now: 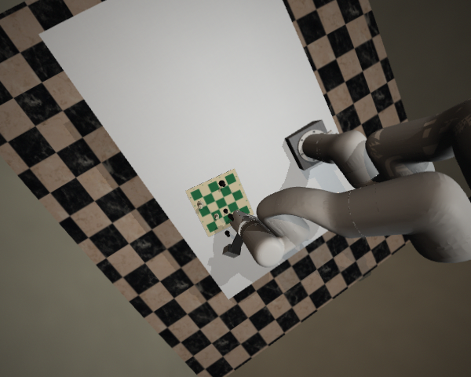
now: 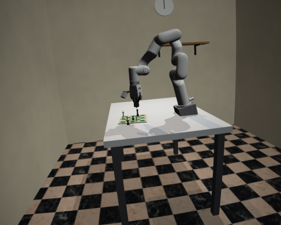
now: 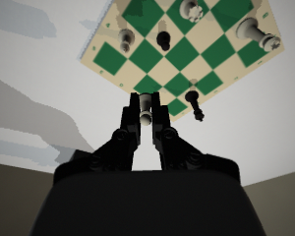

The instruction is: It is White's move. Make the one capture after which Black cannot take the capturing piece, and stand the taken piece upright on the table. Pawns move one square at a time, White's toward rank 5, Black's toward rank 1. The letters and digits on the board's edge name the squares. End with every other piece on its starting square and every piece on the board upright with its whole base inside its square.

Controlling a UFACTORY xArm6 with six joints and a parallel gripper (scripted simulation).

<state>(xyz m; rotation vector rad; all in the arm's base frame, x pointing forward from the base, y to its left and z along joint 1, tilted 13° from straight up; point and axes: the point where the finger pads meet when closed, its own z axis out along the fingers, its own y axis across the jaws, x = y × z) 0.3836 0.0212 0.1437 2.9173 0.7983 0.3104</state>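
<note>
My hand is 110 mm above the black pawn, 30 mm short of it and 10 mm to the left of it. Also, from my hand: green-and-cream chessboard 130 mm below, 50 mm to the right, 30 mm ahead; white pawn 10 mm below; tall black piece 110 mm to the right, 90 mm below, 20 mm behind.
</note>
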